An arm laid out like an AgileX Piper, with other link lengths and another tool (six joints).
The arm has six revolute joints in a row. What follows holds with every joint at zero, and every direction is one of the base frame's.
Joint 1 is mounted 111.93 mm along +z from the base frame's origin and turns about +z.
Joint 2 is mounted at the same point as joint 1 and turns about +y.
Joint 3 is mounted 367.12 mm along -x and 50.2 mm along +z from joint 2 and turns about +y.
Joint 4 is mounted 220.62 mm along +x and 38.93 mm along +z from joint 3 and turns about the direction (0.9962, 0, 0.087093).
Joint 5 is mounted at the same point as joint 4 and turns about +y.
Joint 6 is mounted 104.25 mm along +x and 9.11 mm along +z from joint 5 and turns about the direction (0.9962, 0, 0.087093).
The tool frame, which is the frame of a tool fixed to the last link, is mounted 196.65 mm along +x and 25 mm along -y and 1.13 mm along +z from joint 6; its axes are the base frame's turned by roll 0.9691, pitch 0.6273 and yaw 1.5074 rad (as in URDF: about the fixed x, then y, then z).
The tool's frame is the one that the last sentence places.
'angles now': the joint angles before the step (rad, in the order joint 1, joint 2, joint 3, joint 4, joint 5, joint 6). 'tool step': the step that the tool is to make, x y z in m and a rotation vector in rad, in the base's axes. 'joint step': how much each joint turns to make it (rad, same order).
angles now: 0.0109 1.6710 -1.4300 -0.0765 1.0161 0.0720
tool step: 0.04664 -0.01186 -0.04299 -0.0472 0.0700 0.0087
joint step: 0.0000 0.1934 -0.1239 -0.0473 0.0011 0.0000
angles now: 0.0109 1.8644 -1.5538 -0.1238 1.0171 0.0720
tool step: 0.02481 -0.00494 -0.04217 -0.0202 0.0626 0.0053
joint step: 0.0000 0.1381 -0.0734 -0.0203 -0.0019 0.0001
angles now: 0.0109 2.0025 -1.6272 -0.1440 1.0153 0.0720
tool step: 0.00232 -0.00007 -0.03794 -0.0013 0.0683 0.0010
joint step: 0.0000 0.0857 -0.0118 -0.0009 -0.0056 0.0001
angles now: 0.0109 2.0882 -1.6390 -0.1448 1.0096 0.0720
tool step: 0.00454 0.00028 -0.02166 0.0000 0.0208 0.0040
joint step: 0.0000 0.0466 0.0001 -0.0013 -0.0261 0.0000
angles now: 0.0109 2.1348 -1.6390 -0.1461 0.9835 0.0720
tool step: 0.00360 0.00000 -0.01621 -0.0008 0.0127 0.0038
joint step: 0.0000 0.0347 0.0001 -0.0022 -0.0223 0.0001
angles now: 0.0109 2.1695 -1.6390 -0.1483 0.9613 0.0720
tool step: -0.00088 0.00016 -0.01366 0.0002 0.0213 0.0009
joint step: 0.0000 0.0280 0.0001 0.0000 -0.0069 0.0001
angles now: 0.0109 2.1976 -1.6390 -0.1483 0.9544 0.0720
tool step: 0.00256 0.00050 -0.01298 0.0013 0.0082 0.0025
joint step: 0.0000 0.0272 0.0000 0.0001 -0.0192 0.0000
